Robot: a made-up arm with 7 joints.
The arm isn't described. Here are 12 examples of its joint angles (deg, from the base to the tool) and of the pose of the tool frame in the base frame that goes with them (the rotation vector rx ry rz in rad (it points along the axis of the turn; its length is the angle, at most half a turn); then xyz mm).
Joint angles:
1: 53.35 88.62 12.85 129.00 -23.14 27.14 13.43
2: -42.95 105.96 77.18 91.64 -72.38 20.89 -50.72
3: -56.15 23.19 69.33 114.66 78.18 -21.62 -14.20
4: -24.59 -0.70 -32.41 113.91 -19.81 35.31 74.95
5: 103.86 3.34 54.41 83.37 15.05 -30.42 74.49
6: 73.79 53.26 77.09 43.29 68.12 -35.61 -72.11
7: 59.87 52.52 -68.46 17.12 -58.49 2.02 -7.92
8: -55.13 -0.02 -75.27 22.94 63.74 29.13 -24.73
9: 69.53 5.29 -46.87 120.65 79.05 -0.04 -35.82
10: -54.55 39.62 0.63 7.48 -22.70 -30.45 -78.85
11: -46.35 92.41 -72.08 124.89 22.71 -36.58 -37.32
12: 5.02 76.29 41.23 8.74 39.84 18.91 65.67
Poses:
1: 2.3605 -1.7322 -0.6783 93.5 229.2 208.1
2: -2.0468 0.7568 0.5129 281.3 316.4 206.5
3: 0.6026 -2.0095 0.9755 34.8 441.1 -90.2
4: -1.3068 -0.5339 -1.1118 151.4 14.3 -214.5
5: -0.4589 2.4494 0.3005 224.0 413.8 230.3
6: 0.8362 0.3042 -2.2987 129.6 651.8 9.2
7: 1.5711 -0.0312 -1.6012 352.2 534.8 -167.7
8: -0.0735 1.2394 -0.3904 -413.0 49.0 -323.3
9: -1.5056 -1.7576 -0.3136 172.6 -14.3 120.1
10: 1.5192 -0.2087 -0.9641 -319.3 507.5 -274.3
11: -0.4360 -0.6287 -0.5019 -112.1 254.4 -209.5
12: -0.1007 -1.3631 0.5555 42.2 695.1 -96.9
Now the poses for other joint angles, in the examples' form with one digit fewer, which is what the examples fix.
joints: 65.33 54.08 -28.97 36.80 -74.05 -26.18 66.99
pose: 0.690 0.243 -1.525 387 505 -8
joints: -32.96 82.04 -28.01 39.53 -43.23 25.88 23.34
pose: 0.960 1.175 -1.389 55 623 -219
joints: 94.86 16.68 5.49 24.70 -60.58 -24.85 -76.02
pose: -1.753 2.370 -0.879 483 321 164
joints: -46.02 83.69 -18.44 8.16 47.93 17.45 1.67
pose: 1.356 0.458 -0.008 -25 699 -79
